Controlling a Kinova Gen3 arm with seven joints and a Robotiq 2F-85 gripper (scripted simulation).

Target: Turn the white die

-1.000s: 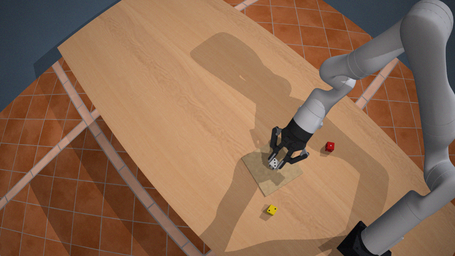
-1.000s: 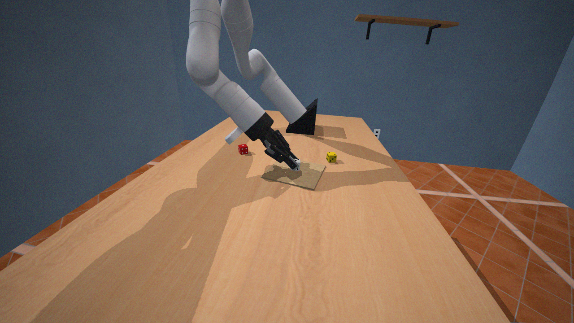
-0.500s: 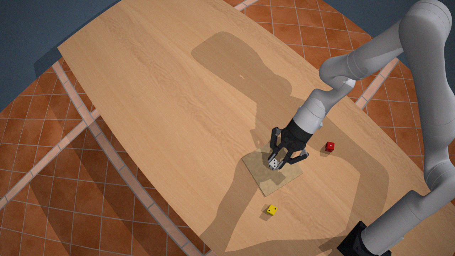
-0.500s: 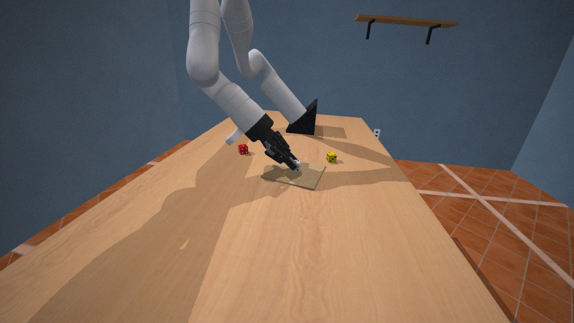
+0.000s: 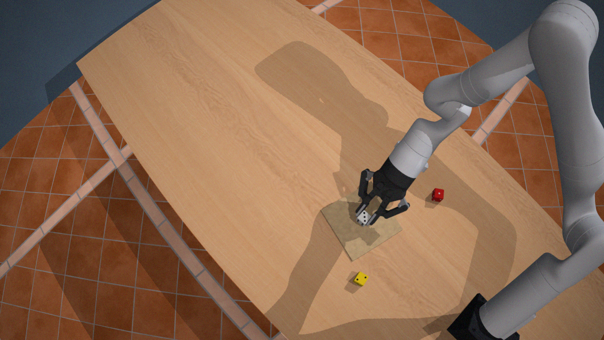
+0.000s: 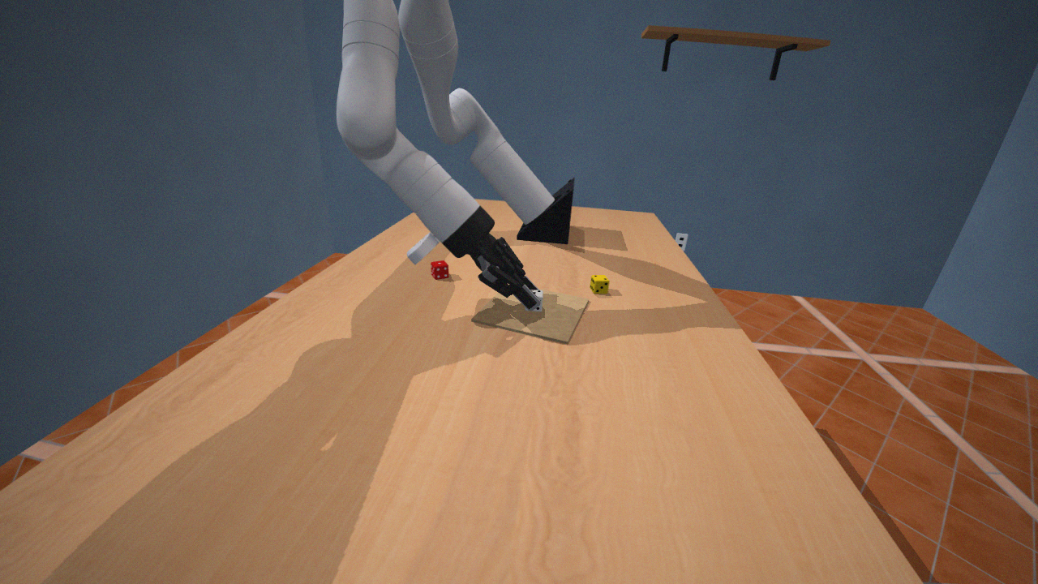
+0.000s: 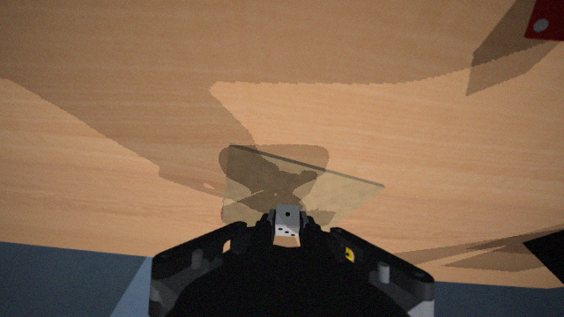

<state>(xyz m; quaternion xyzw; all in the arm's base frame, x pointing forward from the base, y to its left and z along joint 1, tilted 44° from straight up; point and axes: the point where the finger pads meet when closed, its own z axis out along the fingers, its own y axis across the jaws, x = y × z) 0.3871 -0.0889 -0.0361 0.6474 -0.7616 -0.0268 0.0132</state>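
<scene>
The white die is 10 mm to the left of my hand and 10 mm below it. Round my hand: tan mat (10 mm to the left, 30 mm below); then yellow die (80 mm behind, 120 mm to the left, 20 mm below); then red die (110 mm behind, 150 mm to the right, 20 mm below).
</scene>
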